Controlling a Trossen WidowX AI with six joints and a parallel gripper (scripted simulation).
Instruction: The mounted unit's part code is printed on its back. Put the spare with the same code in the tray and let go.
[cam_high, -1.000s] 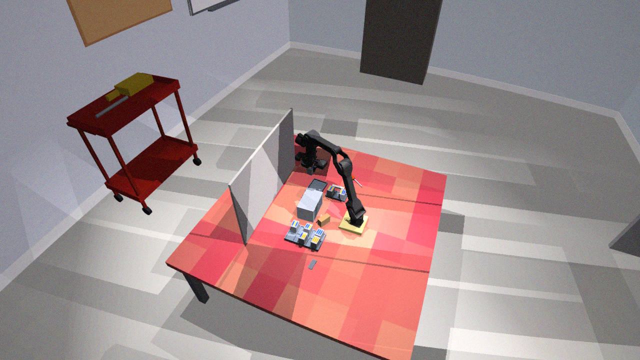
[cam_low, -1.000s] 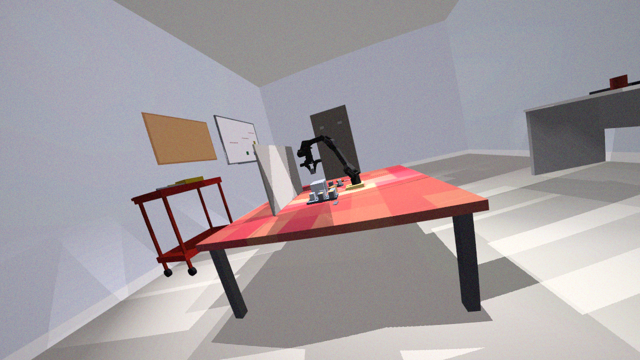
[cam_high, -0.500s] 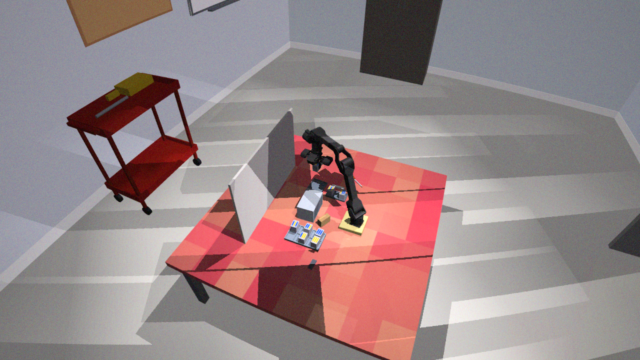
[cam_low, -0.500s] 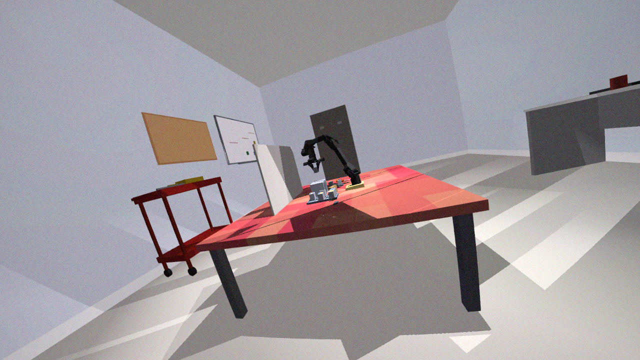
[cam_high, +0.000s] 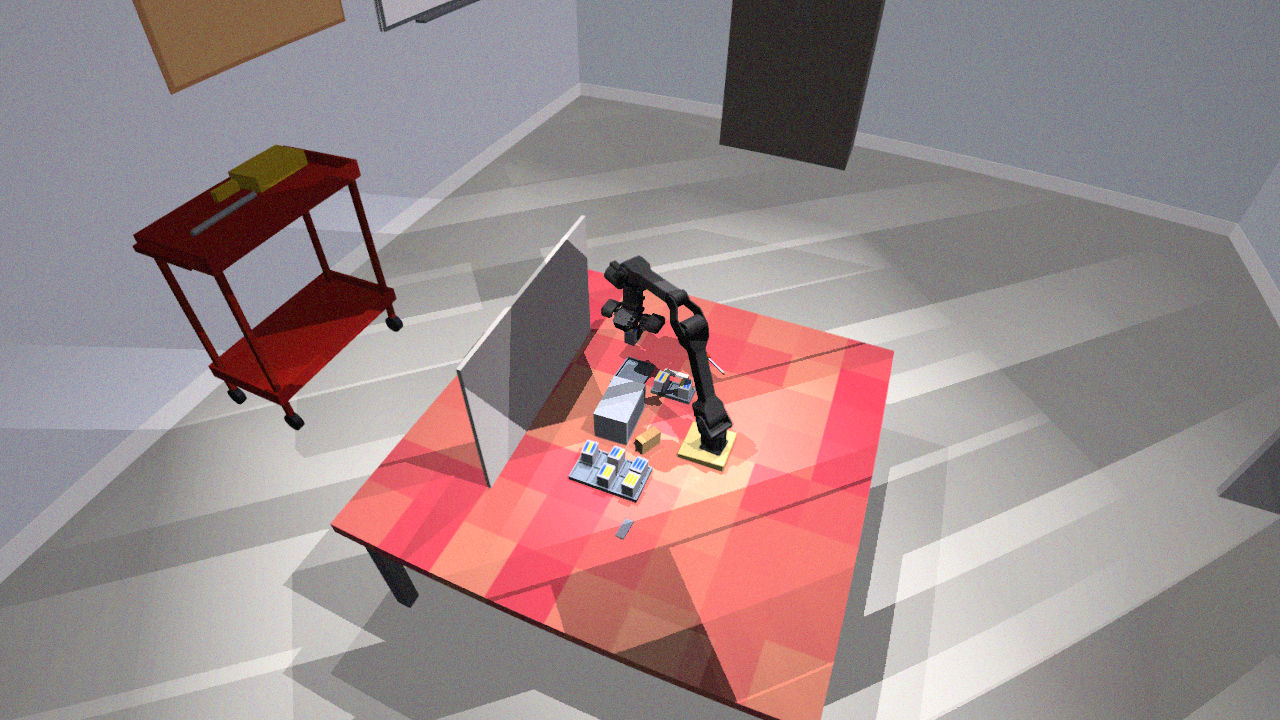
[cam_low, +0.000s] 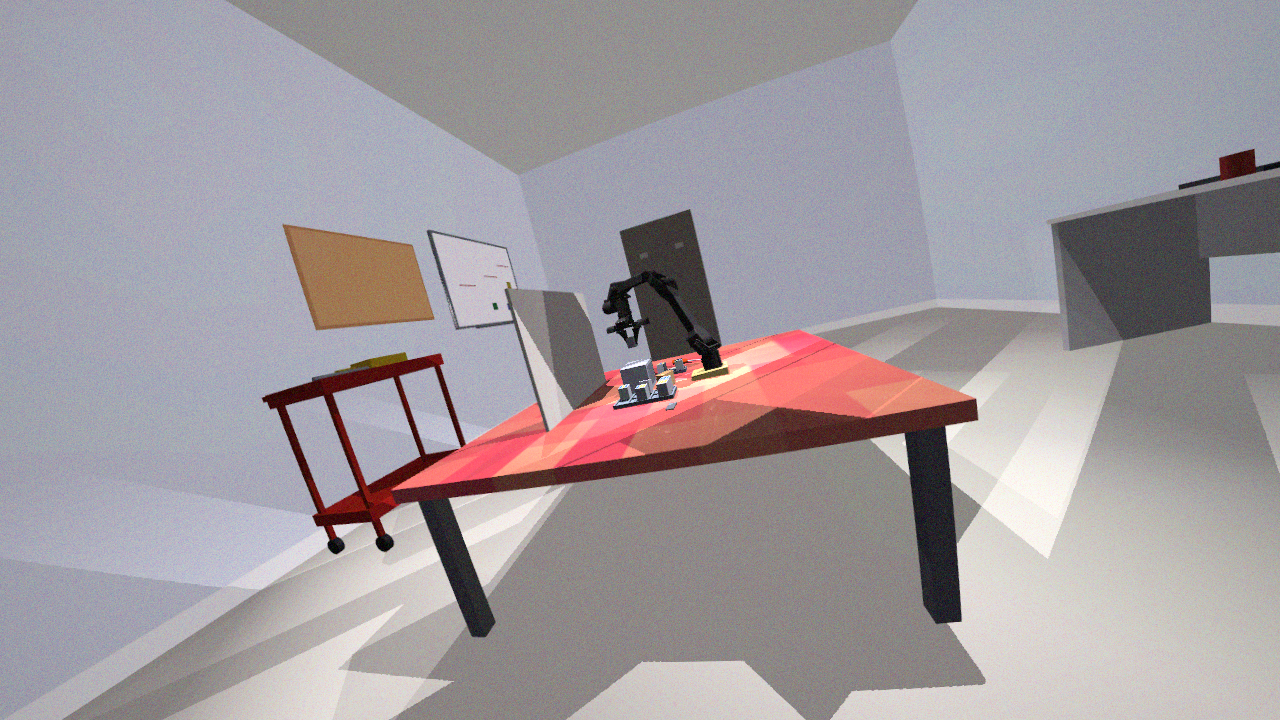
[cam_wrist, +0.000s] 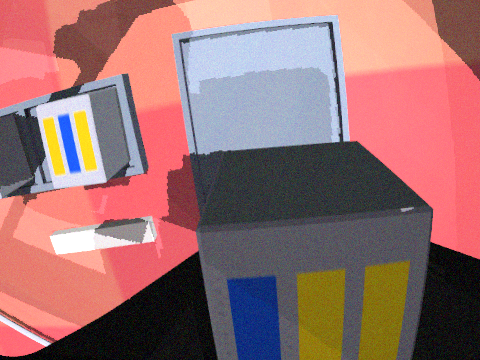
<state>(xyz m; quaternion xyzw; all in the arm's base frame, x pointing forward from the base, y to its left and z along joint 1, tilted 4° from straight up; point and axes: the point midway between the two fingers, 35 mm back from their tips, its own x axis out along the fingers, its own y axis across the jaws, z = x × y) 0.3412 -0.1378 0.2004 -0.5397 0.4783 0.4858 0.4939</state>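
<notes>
Now: the light grey tray 16 cm below my gripper tip. From my gripper tip the other things lie so: grey upright panel: 18 cm ahead, 23 cm to the left, 7 cm above; brown block: 19 cm behind, 23 cm to the left, 13 cm below.
</notes>
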